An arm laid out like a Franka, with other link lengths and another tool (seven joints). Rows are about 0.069 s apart.
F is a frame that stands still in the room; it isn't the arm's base.
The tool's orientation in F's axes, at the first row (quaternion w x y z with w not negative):
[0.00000, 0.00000, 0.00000, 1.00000]
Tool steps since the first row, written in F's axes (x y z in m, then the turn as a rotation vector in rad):
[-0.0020, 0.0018, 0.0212, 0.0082, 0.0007, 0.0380]
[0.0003, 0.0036, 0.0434, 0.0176, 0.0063, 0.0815]
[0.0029, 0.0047, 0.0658, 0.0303, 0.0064, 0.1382]
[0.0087, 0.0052, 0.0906, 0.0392, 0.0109, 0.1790]
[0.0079, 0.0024, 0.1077, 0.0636, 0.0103, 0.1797]
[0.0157, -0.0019, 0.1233, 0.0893, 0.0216, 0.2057]
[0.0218, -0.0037, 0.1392, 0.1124, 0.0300, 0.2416]
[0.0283, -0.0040, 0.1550, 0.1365, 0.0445, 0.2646]
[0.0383, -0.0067, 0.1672, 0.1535, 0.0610, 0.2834]
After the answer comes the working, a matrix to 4 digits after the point.
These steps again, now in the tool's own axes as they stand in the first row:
[0.0020, -0.0018, 0.0212, -0.0082, -0.0007, 0.0380]
[-0.0003, -0.0036, 0.0434, -0.0176, -0.0063, 0.0815]
[-0.0029, -0.0047, 0.0658, -0.0303, -0.0064, 0.1382]
[-0.0087, -0.0052, 0.0906, -0.0392, -0.0109, 0.1790]
[-0.0079, -0.0024, 0.1077, -0.0636, -0.0103, 0.1797]
[-0.0157, 0.0019, 0.1233, -0.0893, -0.0216, 0.2057]
[-0.0218, 0.0037, 0.1392, -0.1124, -0.0300, 0.2416]
[-0.0283, 0.0040, 0.1550, -0.1365, -0.0445, 0.2646]
[-0.0383, 0.0067, 0.1672, -0.1535, -0.0610, 0.2834]

The tool's axes in the first row as the columns of a matrix, in F's axes (rounded; the answer above uses it unrounded):
[-1.0000, 0.0000, 0.0000]
[0.0000, -1.0000, 0.0000]
[0.0000, 0.0000, 1.0000]

